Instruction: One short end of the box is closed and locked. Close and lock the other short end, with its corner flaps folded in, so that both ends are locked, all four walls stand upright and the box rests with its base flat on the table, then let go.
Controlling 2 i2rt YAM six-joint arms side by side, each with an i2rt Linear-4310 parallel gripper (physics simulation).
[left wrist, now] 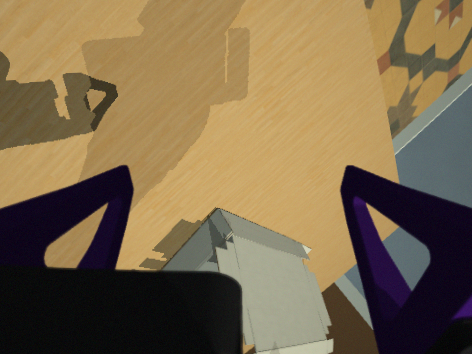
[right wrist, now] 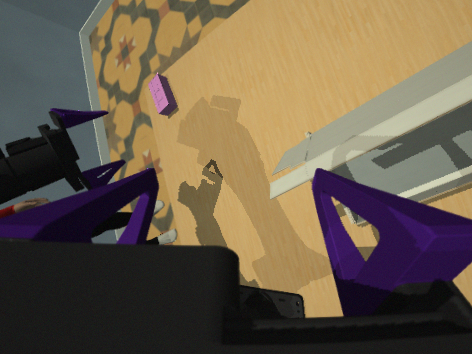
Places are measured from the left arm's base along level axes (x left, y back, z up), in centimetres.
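Pixels of known places: left gripper, fingertip midpoint: [left wrist: 236,177] [right wrist: 116,138]; right gripper, fingertip midpoint: [right wrist: 235,177]; left arm's base at its link origin: [right wrist: 262,302].
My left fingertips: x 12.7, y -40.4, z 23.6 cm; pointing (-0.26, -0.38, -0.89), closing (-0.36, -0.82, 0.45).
Ahead of a thing's pixels: the offset from my left fingertips to its top centre. "spot": to the spot under its first point. Level surfaces: height alone.
The grey box {spot: dx -41.5, dy +3.6, dz -9.6 cm} [left wrist: 280,295] [right wrist: 400,97] shows in part in both views. In the left wrist view, one corner and a broad pale panel with notched edges show at the bottom, partly hidden by the black gripper body. In the right wrist view, a long wall, a flap {spot: dx -29.2, dy +8.3, dz -8.2 cm} [right wrist: 292,156] at its near end and part of the shaded inside show at the right, partly behind a finger. I cannot tell whether either end is locked. My left gripper [left wrist: 236,177] [right wrist: 116,138] is open and empty, above and beyond the box corner. My right gripper [right wrist: 235,177] is open and empty, beside the box.
A pink block {dx +11.1, dy -17.7, dz -20.1 cm} [right wrist: 162,95] lies near the edge of the wooden table {dz -23.6 cm} [left wrist: 300,125] [right wrist: 280,50]. Patterned floor [left wrist: 425,30] [right wrist: 125,55] lies beyond the edge. A light shoe [right wrist: 167,236] shows at the lower left in the right wrist view. Arm shadows cross the table.
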